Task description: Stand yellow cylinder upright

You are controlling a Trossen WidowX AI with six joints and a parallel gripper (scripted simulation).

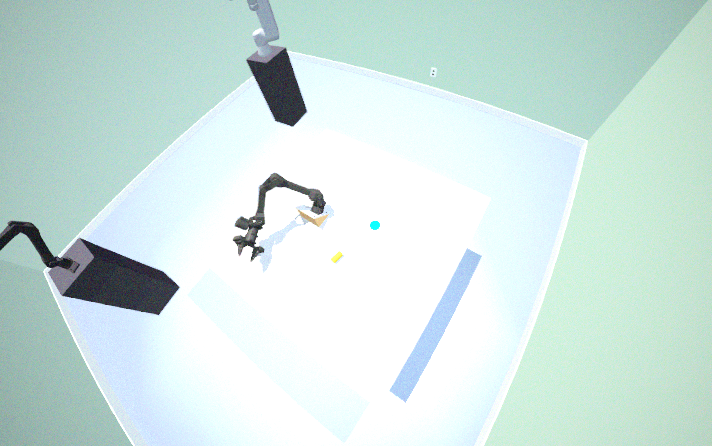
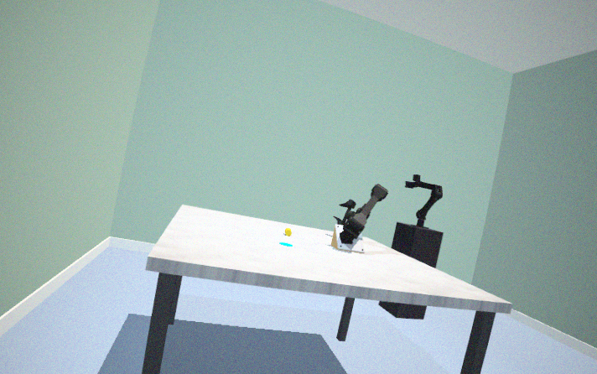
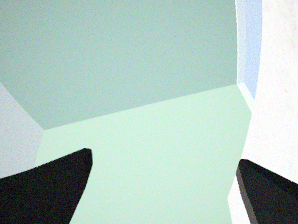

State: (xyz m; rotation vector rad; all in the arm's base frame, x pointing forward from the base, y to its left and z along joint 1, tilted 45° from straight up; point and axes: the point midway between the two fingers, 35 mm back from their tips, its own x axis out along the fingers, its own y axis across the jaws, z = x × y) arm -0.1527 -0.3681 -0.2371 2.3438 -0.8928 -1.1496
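The yellow cylinder is 380 mm ahead of my gripper tip, 280 mm to the left of it and 140 mm below it. Round my gripper tip: cyan circle (470 mm ahead, 560 mm to the left, 160 mm below).
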